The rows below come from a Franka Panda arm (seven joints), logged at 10 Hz.
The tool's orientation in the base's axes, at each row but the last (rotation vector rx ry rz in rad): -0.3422, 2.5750, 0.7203; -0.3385, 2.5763, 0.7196; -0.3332, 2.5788, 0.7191; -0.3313, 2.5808, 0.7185; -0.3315, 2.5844, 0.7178; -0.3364, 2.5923, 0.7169; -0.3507, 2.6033, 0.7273; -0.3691, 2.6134, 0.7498; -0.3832, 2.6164, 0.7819; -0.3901, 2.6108, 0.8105
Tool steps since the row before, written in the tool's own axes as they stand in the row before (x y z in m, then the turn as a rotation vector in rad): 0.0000, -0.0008, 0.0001, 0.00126, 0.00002, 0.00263; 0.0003, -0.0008, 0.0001, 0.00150, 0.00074, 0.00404; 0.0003, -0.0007, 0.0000, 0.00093, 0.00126, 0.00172; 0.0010, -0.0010, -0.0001, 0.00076, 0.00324, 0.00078; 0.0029, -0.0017, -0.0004, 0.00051, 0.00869, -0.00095; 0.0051, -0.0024, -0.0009, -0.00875, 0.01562, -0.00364; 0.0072, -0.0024, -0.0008, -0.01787, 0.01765, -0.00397; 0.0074, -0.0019, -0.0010, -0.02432, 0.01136, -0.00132; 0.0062, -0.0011, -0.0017, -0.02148, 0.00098, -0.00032; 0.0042, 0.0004, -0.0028, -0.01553, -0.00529, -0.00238
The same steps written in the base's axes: 0.0003, -0.0006, -0.0004, -0.00019, 0.00129, -0.00261; 0.0000, -0.0006, -0.0006, -0.00016, 0.00263, -0.00349; 0.0000, -0.0006, -0.0004, -0.00064, 0.00188, -0.00122; -0.0006, -0.0010, -0.0008, -0.00149, 0.00305, 0.00044; -0.0021, -0.0020, -0.0018, -0.00370, 0.00671, 0.00425; -0.0040, -0.0031, -0.0027, 0.00120, 0.01214, 0.01360; -0.0058, -0.0033, -0.0037, 0.00845, 0.01482, 0.01886; -0.0062, -0.0032, -0.0033, 0.01718, 0.01202, 0.01681; -0.0056, -0.0028, -0.0019, 0.01867, 0.00378, 0.00997; -0.0046, -0.0020, 0.0005, 0.01512, -0.00330, 0.00595
